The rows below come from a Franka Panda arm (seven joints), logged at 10 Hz.
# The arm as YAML. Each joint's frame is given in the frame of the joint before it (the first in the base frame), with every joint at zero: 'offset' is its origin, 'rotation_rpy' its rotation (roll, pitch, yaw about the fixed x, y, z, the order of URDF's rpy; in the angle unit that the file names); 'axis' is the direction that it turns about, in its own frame. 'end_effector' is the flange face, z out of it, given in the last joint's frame.
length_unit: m
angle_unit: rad
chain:
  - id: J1
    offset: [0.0, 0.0, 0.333]
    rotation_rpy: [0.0, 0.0, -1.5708]
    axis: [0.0, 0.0, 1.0]
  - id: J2
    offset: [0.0, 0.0, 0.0]
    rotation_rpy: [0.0, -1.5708, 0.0]
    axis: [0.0, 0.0, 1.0]
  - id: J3
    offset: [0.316, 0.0, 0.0]
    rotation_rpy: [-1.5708, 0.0, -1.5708]
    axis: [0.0, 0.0, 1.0]
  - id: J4
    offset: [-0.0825, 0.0, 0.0]
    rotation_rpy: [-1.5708, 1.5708, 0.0]
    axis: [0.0, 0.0, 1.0]
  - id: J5
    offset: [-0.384, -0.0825, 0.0]
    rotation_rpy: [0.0, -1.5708, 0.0]
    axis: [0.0, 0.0, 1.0]
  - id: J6
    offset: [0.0, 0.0, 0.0]
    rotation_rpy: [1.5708, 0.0, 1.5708]
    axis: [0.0, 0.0, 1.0]
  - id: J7
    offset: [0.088, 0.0, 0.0]
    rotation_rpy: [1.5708, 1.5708, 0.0]
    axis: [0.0, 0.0, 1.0]
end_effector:
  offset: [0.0, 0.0, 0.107]
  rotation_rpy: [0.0, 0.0, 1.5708]
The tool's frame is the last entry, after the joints.
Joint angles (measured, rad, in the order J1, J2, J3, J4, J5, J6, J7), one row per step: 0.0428, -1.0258, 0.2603, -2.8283, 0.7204, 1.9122, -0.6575; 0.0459, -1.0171, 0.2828, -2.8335, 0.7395, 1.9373, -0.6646; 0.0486, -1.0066, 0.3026, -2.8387, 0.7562, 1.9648, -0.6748; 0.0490, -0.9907, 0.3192, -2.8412, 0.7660, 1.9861, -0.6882; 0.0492, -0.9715, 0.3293, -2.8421, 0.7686, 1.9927, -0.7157; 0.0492, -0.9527, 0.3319, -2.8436, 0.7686, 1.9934, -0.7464; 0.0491, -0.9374, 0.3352, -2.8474, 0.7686, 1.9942, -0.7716; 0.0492, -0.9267, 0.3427, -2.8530, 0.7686, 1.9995, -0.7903; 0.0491, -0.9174, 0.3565, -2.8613, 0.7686, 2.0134, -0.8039; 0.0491, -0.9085, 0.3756, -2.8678, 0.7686, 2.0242, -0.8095; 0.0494, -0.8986, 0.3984, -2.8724, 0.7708, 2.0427, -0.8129; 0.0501, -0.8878, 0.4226, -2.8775, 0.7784, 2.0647, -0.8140; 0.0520, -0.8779, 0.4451, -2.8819, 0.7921, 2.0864, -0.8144; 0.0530, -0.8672, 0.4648, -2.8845, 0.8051, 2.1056, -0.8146
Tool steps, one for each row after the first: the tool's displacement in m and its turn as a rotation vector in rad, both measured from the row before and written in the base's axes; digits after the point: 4 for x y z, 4 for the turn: 0.0012, 0.0056, -0.0042, -0.0027, -0.0104, 0.0038; 0.0018, 0.0045, -0.0044, -0.0032, -0.0123, 0.0041; 0.0024, 0.0034, -0.0050, -0.0072, -0.0061, 0.0083; 0.0019, 0.0023, -0.0059, -0.0094, 0.0019, 0.0264; 0.0017, 0.0004, -0.0059, -0.0055, 0.0060, 0.0283; 0.0009, 0.0002, -0.0062, -0.0056, 0.0070, 0.0231; 0.0003, 0.0007, -0.0058, -0.0087, 0.0028, 0.0177; 0.0001, 0.0012, -0.0067, -0.0144, -0.0019, 0.0125; -0.0007, 0.0027, -0.0065, -0.0177, 0.0020, 0.0106; -0.0001, 0.0037, -0.0056, -0.0182, -0.0048, 0.0081; -0.0001, 0.0041, -0.0059, -0.0145, -0.0052, 0.0039; -0.0002, 0.0044, -0.0050, -0.0074, -0.0053, 0.0013; 0.0001, 0.0039, -0.0044, -0.0053, -0.0037, 0.0003
